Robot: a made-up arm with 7 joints.
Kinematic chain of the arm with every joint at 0, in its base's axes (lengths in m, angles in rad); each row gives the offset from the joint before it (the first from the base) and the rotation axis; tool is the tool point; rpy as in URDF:
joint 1: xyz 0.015 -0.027 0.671 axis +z
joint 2: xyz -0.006 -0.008 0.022 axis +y
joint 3: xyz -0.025 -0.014 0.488 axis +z
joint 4: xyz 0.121 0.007 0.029 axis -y
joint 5: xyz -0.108 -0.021 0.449 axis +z
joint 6: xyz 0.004 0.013 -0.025 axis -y
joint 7: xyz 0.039 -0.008 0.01 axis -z
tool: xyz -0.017 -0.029 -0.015 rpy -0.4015 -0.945 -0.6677
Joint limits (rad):
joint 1: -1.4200..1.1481
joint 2: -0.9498..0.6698
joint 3: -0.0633..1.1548
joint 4: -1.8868..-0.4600
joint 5: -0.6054..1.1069
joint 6: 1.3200..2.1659
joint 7: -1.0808..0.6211
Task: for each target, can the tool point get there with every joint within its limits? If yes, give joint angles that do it. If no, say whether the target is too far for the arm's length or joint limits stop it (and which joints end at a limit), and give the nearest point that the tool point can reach.
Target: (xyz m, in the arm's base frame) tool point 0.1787 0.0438 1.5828
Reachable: yes | joints 0.3937 -0.3243 0.1124 -1.1572 0.3759 2.0398 0.2948
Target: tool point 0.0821 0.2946 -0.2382
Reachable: no: joint limits stop it (at a limit: joint 1, joint 2, joint 4, joint 6, joint 7) | nearest point 0.2694 0.6414 0.6840 | short by 1.003 m
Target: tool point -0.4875 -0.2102 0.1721
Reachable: no: joint limits stop it (at a limit: joint 1, joint 2, joint 3, joint 4, joint 6) | nearest point 0.0330 -0.7461 0.6905 | short by 0.909 m
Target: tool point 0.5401 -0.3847 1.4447
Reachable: yes | joints -0.9477 0.3772 0.7735 -0.8059 0.5903 2.0464 -0.9295
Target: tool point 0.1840 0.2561 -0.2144
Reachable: no: joint limits stop it (at a limit: joint 2, joint 4, joint 6, joint 7) | nearest point 0.3823 0.5883 0.6820 | short by 0.976 m
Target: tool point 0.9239 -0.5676 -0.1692
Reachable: no: too far | nearest point 0.6389 -0.3981 0.6838 | short by 0.915 m
